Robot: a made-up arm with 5 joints. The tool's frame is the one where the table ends. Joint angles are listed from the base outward.
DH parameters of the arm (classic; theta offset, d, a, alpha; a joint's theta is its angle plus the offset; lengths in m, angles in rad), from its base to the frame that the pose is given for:
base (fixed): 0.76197 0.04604 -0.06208 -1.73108
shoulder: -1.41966 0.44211 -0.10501 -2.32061
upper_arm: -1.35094 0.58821 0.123 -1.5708
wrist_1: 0 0.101 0.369 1.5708
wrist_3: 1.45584 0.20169 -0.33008 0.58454
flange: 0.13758 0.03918 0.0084 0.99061
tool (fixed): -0.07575 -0.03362 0 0
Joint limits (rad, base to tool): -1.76..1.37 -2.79..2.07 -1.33..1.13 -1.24..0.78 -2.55..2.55
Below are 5 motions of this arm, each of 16 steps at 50 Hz.
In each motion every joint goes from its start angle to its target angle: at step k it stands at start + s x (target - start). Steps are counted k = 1, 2, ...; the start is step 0. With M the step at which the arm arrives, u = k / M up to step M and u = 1 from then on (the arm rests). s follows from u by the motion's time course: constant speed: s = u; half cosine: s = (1 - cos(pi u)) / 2; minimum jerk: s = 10 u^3 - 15 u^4 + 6 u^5.
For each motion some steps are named. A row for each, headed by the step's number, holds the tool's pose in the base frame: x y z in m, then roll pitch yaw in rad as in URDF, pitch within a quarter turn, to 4 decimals.
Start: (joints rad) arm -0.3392 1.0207 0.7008 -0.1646 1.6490
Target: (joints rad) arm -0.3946 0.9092 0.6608 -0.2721 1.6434
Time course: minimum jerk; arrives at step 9
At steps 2, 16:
2: 0.1392 0.6730 0.3772 0.5128 0.0678 -0.1610
16: 0.1701 0.6808 0.3596 0.4016 0.0118 -0.2785

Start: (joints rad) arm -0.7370 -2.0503 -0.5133 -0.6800 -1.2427
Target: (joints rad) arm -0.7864 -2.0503 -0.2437 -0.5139 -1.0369
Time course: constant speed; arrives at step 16
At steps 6, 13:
6: 0.5415 0.1657 0.1687 1.2410 1.1776 -0.1655
13: 0.5596 0.1554 0.1394 1.6345 1.2348 0.3041

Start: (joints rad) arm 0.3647 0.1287 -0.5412 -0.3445 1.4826
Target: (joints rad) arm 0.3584 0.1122 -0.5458 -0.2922 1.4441
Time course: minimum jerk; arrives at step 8
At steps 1, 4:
1: 0.4392 0.3138 -0.5739 -1.1114 -0.4955 -1.4951
4: 0.4437 0.3184 -0.5786 -1.0953 -0.4989 -1.4974

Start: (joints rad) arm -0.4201 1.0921 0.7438 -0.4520 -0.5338
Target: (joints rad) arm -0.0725 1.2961 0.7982 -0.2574 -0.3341
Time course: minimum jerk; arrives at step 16
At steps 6, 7, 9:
6: 0.1768 0.5382 0.3967 1.3084 -0.2916 -2.4504
7: 0.1826 0.5412 0.3830 1.2775 -0.3121 -2.4045
9: 0.1940 0.5460 0.3543 1.2059 -0.3490 -2.3057

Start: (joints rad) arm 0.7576 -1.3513 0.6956 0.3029 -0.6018
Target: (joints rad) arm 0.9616 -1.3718 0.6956 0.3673 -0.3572
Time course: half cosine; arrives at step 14
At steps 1, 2, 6, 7, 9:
1: -0.3008 -0.2475 -0.7386 -1.8817 0.0910 1.7769
2: -0.3058 -0.2517 -0.7361 -1.8775 0.0974 1.7657
6: -0.3512 -0.2897 -0.7109 -1.8432 0.1611 1.6652
7: -0.3660 -0.3017 -0.7016 -1.8340 0.1838 1.6328
9: -0.3945 -0.3246 -0.6822 -1.8194 0.2303 1.5704

